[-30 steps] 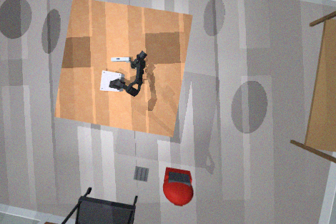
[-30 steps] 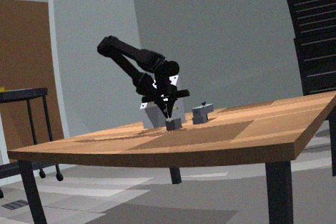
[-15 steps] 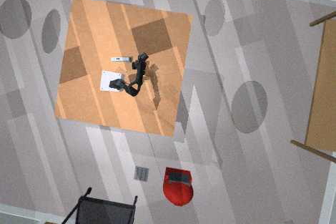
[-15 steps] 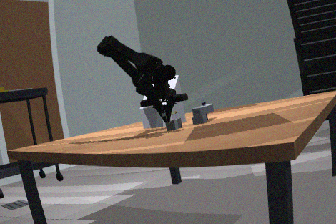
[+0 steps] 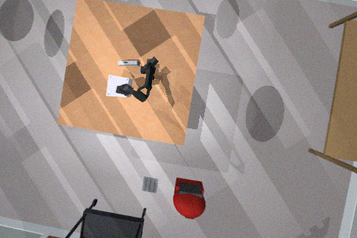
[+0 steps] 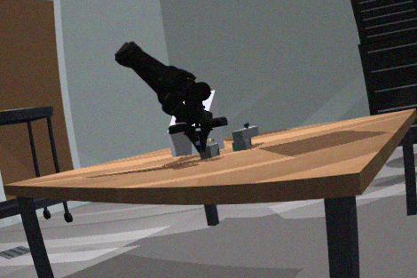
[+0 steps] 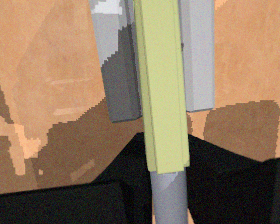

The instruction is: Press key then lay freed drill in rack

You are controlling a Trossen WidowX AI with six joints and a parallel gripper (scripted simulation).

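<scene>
Right now the drill is 40 mm to the left of my gripper tip, 30 mm above it and 10 mm behind it. Round my gripper tip: grey housing block (230 mm to the left, 30 mm ahead, 20 mm above).
</scene>
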